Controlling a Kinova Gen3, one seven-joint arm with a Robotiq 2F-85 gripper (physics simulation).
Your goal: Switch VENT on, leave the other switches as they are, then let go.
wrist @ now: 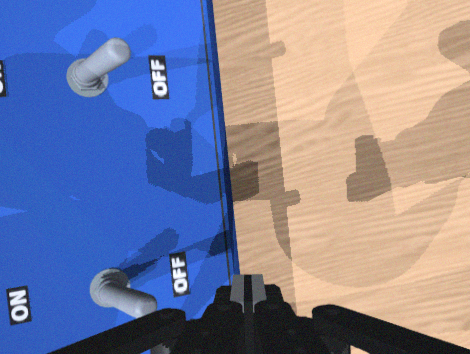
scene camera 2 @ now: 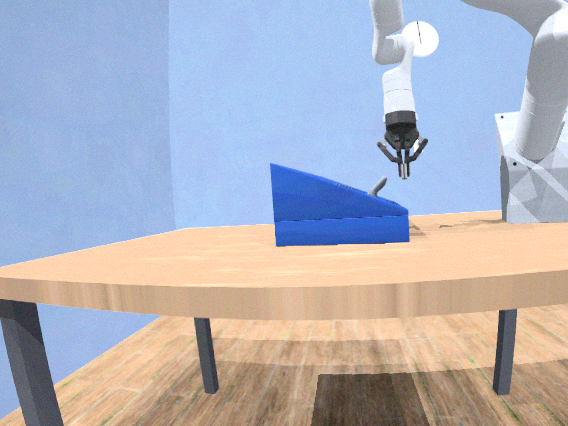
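The blue switch box (scene camera 2: 340, 205) (wrist: 50, 165) stands on the table, its sloping top low on the gripper's side. In the wrist view, the VENT switch (wrist: 122, 295) is the lower lever and leans toward its OFF label; its name plate is out of view. Another switch (wrist: 102, 65), higher in that view, also leans toward OFF. In the scene view the levers (scene camera 2: 378, 186) overlap and tilt toward the robot's side. My gripper (scene camera 2: 404, 175) (wrist: 248, 295) is shut and empty, above the box's low edge, on the OFF side of the VENT lever and apart from it.
The wooden table (scene camera 2: 200, 260) (wrist: 380, 250) extends beyond the low edge of the box. The robot's base (scene camera 2: 515, 195) stands at the right in the scene view. Shadows of the arm fall across the box and the table.
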